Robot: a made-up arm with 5 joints.
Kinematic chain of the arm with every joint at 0, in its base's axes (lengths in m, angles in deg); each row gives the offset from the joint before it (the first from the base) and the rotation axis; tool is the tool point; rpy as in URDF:
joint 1: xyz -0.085 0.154 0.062 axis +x
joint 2: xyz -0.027 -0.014 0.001 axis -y
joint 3: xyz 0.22 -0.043 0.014 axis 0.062 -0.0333 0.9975
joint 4: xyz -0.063 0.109 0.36 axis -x
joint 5: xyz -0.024 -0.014 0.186 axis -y
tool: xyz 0.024 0.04 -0.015 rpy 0 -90 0
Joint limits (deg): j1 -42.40..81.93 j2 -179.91..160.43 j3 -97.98..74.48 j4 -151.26..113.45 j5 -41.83..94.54
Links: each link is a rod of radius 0.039 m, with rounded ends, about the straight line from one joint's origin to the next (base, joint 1, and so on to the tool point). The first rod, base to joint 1, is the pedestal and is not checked.
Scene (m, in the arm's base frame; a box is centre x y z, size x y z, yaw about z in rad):
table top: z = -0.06
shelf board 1: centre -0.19 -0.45 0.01 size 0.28 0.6 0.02 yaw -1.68
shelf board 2: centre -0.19 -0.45 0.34 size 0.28 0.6 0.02 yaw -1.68
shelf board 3: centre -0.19 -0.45 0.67 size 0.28 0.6 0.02 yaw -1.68
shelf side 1: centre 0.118 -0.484 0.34 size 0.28 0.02 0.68 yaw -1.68
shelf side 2: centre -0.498 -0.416 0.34 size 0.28 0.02 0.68 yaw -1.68
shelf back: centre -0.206 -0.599 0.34 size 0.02 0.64 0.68 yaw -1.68
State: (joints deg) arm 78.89 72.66 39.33 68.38 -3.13
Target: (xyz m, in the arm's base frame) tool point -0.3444 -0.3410 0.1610
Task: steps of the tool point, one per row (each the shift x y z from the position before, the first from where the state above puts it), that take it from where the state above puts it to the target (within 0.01 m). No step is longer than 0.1 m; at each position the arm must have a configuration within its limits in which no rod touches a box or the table.
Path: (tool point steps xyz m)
1: 0.0324 -0.0689 0.0006
2: 0.0432 -0.0615 -0.0033
3: 0.0525 -0.0525 -0.0068
4: 0.0600 -0.0420 -0.0104
5: -0.0143 -0.0366 0.0166
6: -0.0082 -0.0380 0.0087
7: -0.0029 -0.0369 0.0002
8: 0.0015 -0.0333 -0.0087
9: 0.0050 -0.0275 -0.0168

